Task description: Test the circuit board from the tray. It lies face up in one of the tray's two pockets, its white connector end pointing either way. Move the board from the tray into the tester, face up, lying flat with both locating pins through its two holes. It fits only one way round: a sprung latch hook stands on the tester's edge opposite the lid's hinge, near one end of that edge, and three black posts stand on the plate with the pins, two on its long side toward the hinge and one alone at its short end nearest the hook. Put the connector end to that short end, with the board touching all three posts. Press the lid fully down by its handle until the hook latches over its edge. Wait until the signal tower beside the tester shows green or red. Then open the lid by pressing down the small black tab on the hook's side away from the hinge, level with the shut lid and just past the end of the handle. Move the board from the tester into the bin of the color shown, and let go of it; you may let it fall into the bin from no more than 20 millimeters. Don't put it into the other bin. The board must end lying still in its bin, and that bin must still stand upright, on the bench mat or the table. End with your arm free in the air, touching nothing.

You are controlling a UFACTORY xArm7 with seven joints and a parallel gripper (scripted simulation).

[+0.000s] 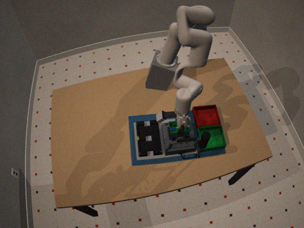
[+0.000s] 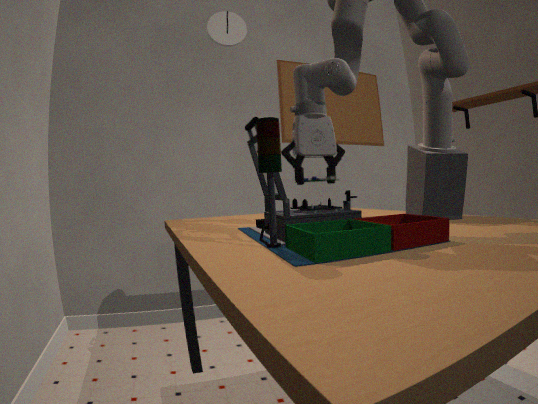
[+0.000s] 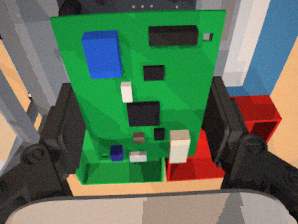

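My gripper is now 4 cm past the latch hook, 7 cm to the right of it and 5 cm above it. The rest, counted from my hand: green bin 10 cm ahead, 18 cm to the left, 12 cm below; then tester lid 12 cm ahead, 3 cm to the right, 5 cm above; then green circuit board right at my hand.
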